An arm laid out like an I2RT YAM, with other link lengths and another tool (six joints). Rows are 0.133 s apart.
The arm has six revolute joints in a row. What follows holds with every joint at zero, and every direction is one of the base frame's.
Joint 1 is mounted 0.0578 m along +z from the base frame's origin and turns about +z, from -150 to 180 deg.
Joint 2 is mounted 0.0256 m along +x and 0.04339 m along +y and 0.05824 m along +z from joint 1 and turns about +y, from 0 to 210 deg.
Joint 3 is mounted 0.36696 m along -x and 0.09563 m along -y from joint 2 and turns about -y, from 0 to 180 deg.
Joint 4 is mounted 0.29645 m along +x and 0.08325 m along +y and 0.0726 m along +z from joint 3 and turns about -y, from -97 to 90 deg.
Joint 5 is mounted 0.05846 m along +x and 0.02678 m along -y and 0.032 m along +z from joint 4 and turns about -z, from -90 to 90 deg.
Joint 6 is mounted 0.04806 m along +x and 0.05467 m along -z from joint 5 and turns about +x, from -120 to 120 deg.
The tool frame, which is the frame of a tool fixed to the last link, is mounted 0.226 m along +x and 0.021 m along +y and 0.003 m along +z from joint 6; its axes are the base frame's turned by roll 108.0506, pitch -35.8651 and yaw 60.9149 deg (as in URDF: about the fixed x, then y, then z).
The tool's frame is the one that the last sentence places.
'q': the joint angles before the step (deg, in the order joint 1, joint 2, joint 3, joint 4, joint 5, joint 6). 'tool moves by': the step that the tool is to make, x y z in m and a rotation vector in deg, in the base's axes. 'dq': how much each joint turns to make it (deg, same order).
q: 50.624 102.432 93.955 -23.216 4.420 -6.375
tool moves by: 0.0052 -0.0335 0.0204 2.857 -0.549 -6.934
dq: 0.004 -4.538 -3.845 1.280 5.259 4.770
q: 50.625 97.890 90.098 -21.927 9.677 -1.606
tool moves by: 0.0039 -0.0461 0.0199 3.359 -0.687 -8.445
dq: -0.074 -5.476 -4.728 1.035 6.566 5.578
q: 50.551 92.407 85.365 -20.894 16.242 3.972
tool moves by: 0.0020 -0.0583 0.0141 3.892 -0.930 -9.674
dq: -0.334 -6.162 -5.995 1.302 7.507 6.209
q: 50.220 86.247 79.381 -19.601 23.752 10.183
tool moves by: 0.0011 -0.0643 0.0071 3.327 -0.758 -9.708
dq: -1.114 -5.612 -5.275 0.000 7.013 5.868
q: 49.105 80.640 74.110 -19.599 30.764 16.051
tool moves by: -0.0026 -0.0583 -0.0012 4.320 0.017 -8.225
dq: -2.011 -5.013 -5.008 -0.264 4.296 6.368
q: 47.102 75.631 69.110 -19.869 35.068 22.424
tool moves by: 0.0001 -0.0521 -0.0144 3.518 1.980 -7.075
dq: -3.663 -3.124 -3.376 -2.251 1.225 6.183
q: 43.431 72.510 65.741 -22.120 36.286 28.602
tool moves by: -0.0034 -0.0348 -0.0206 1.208 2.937 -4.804
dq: -2.660 -1.290 -1.851 -3.440 0.370 4.427
